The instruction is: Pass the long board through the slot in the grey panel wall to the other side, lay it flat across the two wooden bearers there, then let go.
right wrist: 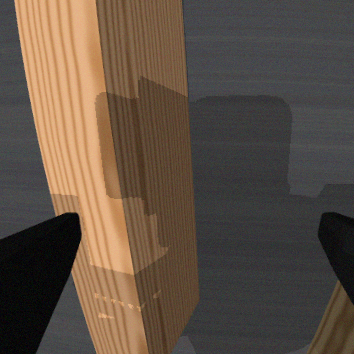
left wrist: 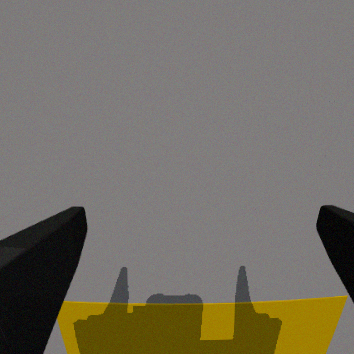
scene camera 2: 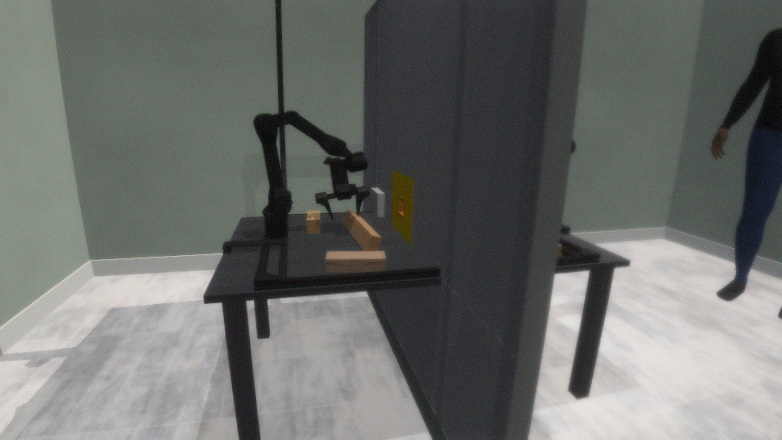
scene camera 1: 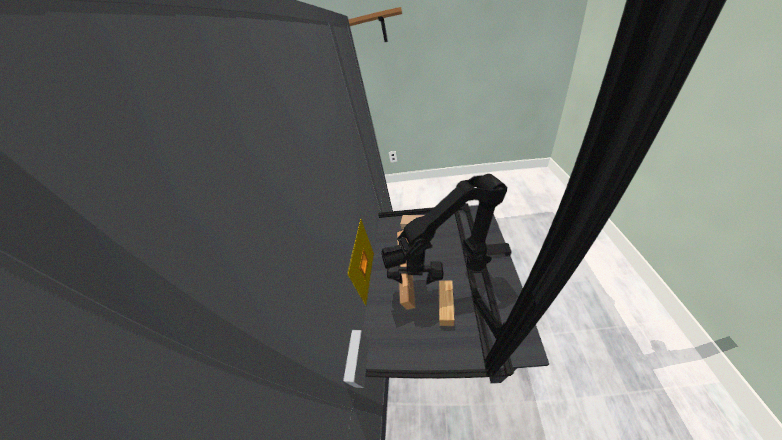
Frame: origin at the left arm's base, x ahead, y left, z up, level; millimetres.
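Seen in the pictures: left gripper, fingertip midpoint: (left wrist: 204, 217); right gripper, fingertip midpoint: (right wrist: 202, 224) (scene camera 2: 345, 218) (scene camera 1: 414, 283); right arm's base, origin of the base link: (scene camera 2: 275, 236) (scene camera 1: 476, 265).
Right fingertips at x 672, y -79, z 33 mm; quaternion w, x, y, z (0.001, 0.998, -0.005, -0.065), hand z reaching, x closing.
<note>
Pixels of each thing's top centre, then the offset from my right fingertips to it. "spot": a spot on its surface instead.
- long board, middle of its top: (scene camera 2: 360, 220) (scene camera 1: 404, 261) dx -38, dy +94, dz +13 mm
- white block, surface spot: (scene camera 1: 352, 358) spot: dx -174, dy -275, dz +48 mm
- wooden piece, middle of its top: (scene camera 2: 540, 239) dx -575, dy +339, dz -8 mm
The long board (scene camera 1: 407, 295) (scene camera 2: 363, 230) (right wrist: 75, 100) lies on the table before the grey panel wall (scene camera 1: 218, 136) (scene camera 2: 464, 136) (left wrist: 200, 100). A yellow plate (scene camera 1: 358, 284) (scene camera 2: 401, 188) (left wrist: 305, 325) surrounds the orange-edged slot. My right gripper (scene camera 1: 413, 278) (scene camera 2: 345, 216) (right wrist: 202, 224) is open and empty, pointing down over the board, which appears near its left finger in the right wrist view. My left gripper (left wrist: 204, 217) is open, facing the panel above the plate. Shorter wooden pieces (scene camera 1: 446, 303) (scene camera 2: 355, 261) lie around the board; I cannot tell whether these are the bearers.
A white block (scene camera 1: 352, 358) (scene camera 2: 378, 202) sticks out from the panel. Black rails (scene camera 2: 349, 278) edge the table. A tall black post (scene camera 1: 607, 164) rises at the table's corner in scene camera 1. Part of a wooden piece (scene camera 2: 558, 250) shows beyond the panel.
</note>
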